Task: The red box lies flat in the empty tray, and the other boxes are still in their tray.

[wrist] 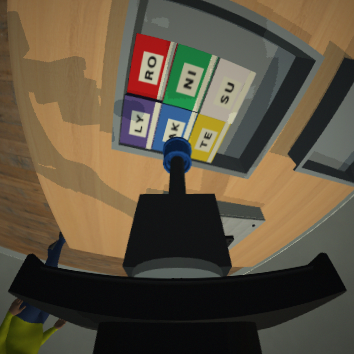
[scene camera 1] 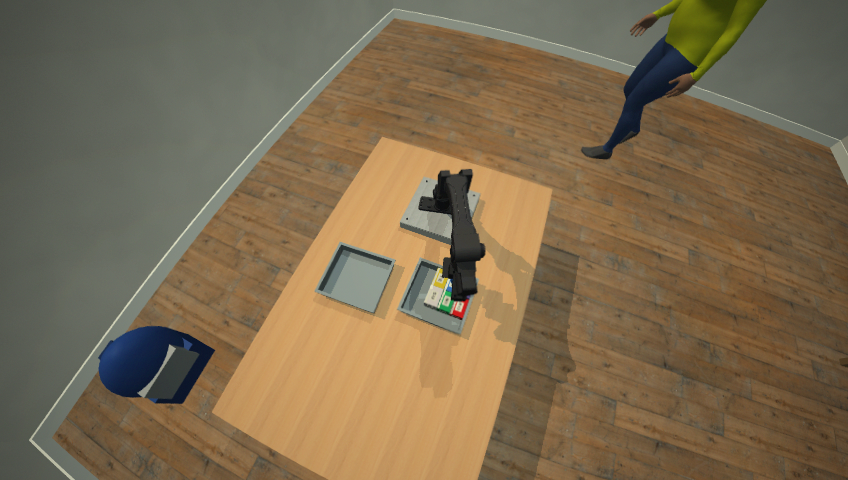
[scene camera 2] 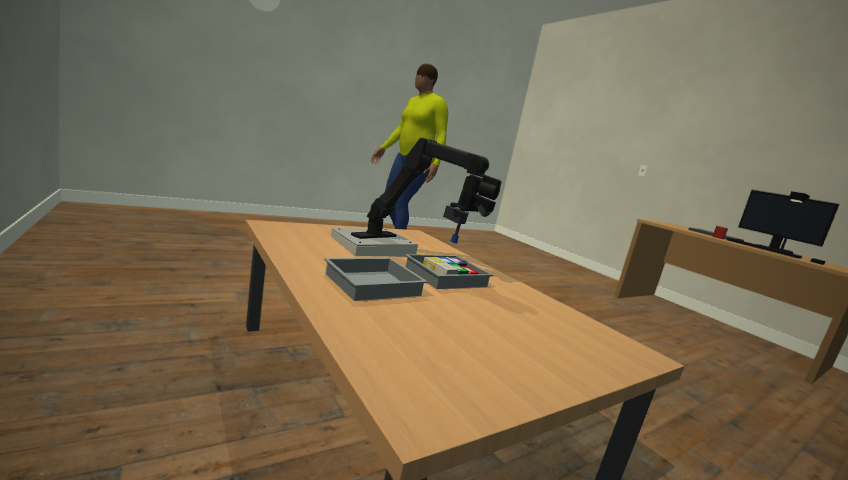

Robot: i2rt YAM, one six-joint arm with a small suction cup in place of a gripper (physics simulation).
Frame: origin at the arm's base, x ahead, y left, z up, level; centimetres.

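Seen in the pictures: end effector, tool point: [wrist: 176, 149] [scene camera 2: 453, 242]; arm's base, origin of the base link: [scene camera 1: 442, 206] [scene camera 2: 374, 235].
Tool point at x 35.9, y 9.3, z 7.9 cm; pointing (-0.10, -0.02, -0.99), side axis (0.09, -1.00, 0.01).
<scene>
Pixels of each thing's top centre, then the offset from my tool point to it. Level surfaces: height alone.
- red box, middle of its top: [wrist: 150, 67] [scene camera 1: 459, 306] [scene camera 2: 467, 269] dx +6.4, dy +3.8, dz -9.0 cm
- box tray, middle of its top: [wrist: 211, 98] [scene camera 2: 448, 264] [scene camera 1: 439, 293] dx +3.4, dy -4.4, dz -7.5 cm
- green box, middle of its top: [wrist: 189, 79] [scene camera 2: 457, 267] [scene camera 1: 446, 300] dx +5.4, dy -1.2, dz -8.2 cm
- purple box, middle of its top: [wrist: 138, 123] [scene camera 2: 456, 260] dx -1.1, dy +5.3, dz -8.0 cm
- white box, middle of its top: [wrist: 226, 93] [scene camera 2: 446, 266] [scene camera 1: 433, 295] dx +4.4, dy -6.3, dz -7.7 cm
- blue box, middle of its top: [wrist: 173, 131] dx -2.1, dy +0.3, dz -8.0 cm
- yellow box, middle of its top: [wrist: 205, 140] [scene camera 2: 435, 260] [scene camera 1: 440, 278] dx -3.1, dy -4.8, dz -8.0 cm
- empty tray, middle of its top: [scene camera 2: 375, 269] [scene camera 1: 355, 275] dx +2.1, dy -37.2, dz -7.5 cm
- wooden table, its level: dz -12.5 cm
The red box [scene camera 1: 460, 308] [scene camera 2: 473, 271] [wrist: 145, 74], labelled RO, lies flat in the box tray [scene camera 1: 410, 311] [scene camera 2: 458, 283] [wrist: 302, 92], at a corner of a block of boxes. Beside it are the green box [scene camera 1: 446, 302] [wrist: 188, 89] and the purple box [wrist: 131, 131]; the white box [scene camera 1: 433, 295] [wrist: 224, 100], blue box [wrist: 165, 127] and yellow box [scene camera 1: 440, 277] [wrist: 202, 146] complete the block. The empty tray [scene camera 1: 357, 279] [scene camera 2: 387, 291] [wrist: 327, 177] stands beside that tray. My suction cup [scene camera 2: 454, 238] [wrist: 177, 152] is off and bare, above the boxes; the arm hides it in scene camera 1.
The arm's grey base plate [scene camera 1: 416, 230] [scene camera 2: 357, 245] [wrist: 245, 216] is on the wooden table [scene camera 1: 357, 362] [scene camera 2: 452, 356] behind the trays. A person [scene camera 1: 660, 65] [scene camera 2: 420, 121] stands beyond the table. A desk [scene camera 2: 737, 255] with a monitor stands at the right in scene camera 2.
</scene>
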